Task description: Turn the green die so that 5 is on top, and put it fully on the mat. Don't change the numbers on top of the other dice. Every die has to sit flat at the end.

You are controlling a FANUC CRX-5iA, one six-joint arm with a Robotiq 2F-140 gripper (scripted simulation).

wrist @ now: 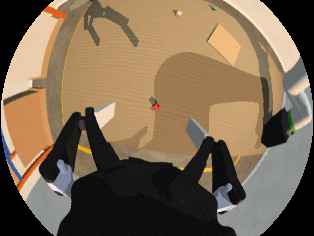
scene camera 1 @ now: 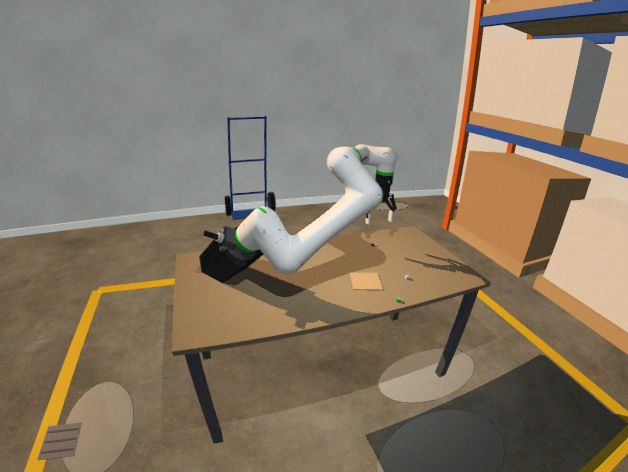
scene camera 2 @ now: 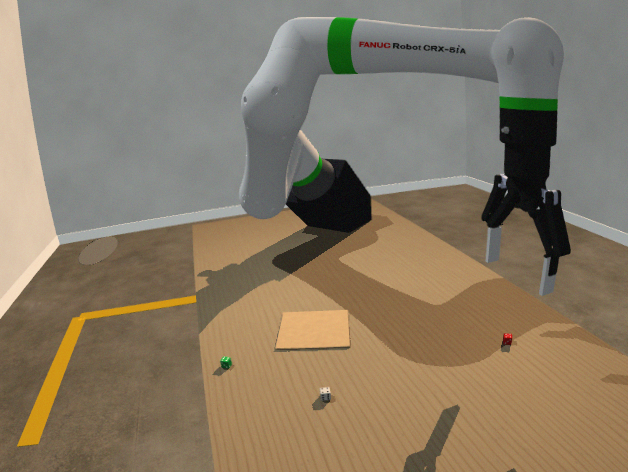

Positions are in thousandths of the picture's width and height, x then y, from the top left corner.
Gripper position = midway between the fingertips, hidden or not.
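Tan mat (scene camera 2: 499, 698), my gripper (scene camera 2: 824, 584). Wrist view: tan mat (wrist: 705, 172), my gripper (wrist: 482, 494).
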